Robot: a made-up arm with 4 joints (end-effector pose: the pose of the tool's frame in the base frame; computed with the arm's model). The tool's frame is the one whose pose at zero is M.
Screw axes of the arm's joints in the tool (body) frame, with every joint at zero. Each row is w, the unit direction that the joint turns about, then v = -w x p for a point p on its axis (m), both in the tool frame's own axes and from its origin. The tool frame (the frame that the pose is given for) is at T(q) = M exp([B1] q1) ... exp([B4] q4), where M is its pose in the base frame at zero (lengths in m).
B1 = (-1, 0, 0, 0, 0.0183, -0.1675)
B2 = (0, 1, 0, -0.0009, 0, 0.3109)
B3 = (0, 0, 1, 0.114, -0.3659, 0)
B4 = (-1, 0, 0, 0, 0.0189, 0.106)
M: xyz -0.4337 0.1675 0.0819 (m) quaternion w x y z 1 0 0 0
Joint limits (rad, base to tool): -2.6..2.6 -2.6..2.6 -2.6..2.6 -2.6..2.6
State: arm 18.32 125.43 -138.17 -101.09
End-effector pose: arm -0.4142 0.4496 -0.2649 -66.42 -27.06 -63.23
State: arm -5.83 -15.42 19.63 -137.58
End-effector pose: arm -0.3926 0.2283 -0.0784 137.98 15.02 28.45
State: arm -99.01 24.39 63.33 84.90
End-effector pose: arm -0.1873 -0.1357 -0.0033 25.97 -63.50 19.84
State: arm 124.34 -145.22 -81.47 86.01
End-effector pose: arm -0.1760 -0.4046 -0.4398 -51.93 -101.67 7.24
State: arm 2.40 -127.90 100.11 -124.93
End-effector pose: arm -0.0808 -0.0786 0.2236 -10.55 5.76 83.76
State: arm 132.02 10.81 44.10 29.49
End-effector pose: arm -0.2555 0.0958 0.0291 -146.28 55.95 26.79
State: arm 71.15 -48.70 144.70 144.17
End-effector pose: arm 0.0564 0.2490 0.1513 20.33 87.09 -87.99
